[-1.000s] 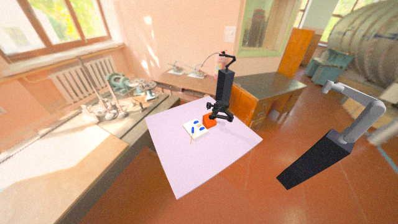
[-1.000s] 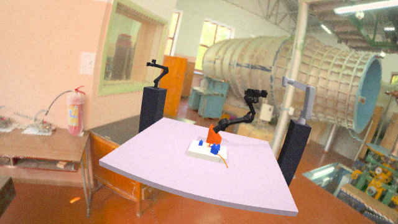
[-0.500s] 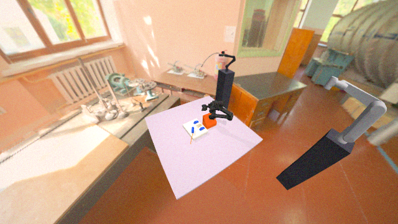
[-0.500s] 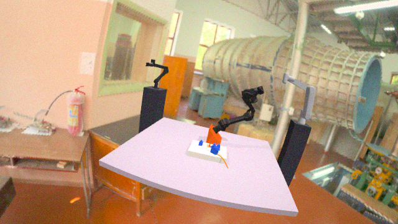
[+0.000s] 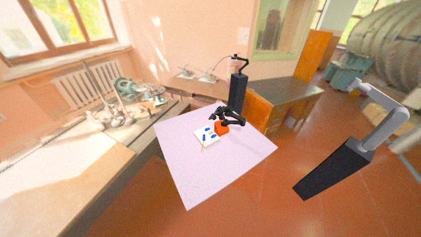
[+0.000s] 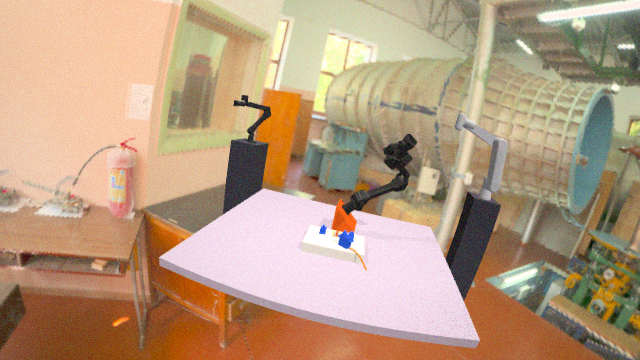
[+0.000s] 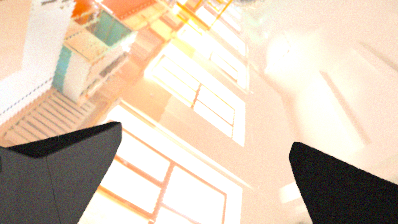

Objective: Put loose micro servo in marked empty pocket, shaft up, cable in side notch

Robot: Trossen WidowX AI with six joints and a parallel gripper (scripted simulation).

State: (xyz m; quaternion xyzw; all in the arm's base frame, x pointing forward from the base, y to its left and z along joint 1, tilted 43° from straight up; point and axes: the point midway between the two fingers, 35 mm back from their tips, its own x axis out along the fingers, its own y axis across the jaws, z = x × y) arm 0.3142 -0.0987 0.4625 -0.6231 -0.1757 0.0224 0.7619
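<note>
Now: the white robot deck 20 mm behind my gripper tip, 230 mm to the right of it and 530 mm below it.
</note>
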